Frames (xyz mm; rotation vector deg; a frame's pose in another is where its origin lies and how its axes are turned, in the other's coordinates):
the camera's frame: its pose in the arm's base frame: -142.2 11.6 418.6 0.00 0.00 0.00
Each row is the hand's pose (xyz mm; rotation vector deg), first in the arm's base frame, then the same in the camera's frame.
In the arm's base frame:
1: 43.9 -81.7 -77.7 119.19 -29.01 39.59
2: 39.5 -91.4 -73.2 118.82 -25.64 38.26
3: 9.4 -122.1 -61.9 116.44 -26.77 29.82
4: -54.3 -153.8 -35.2 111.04 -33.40 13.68
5: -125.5 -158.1 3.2 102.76 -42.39 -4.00
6: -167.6 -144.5 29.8 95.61 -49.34 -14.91
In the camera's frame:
1: 186.1 -93.3 -496.3 119.19 -29.01 39.59
2: 181.7 -103.0 -491.8 118.82 -25.64 38.26
3: 151.6 -133.7 -480.5 116.44 -26.77 29.82
4: 87.9 -165.4 -453.8 111.04 -33.40 13.68
5: 16.7 -169.7 -415.4 102.76 -42.39 -4.00
6: -25.4 -156.1 -388.8 95.61 -49.34 -14.91

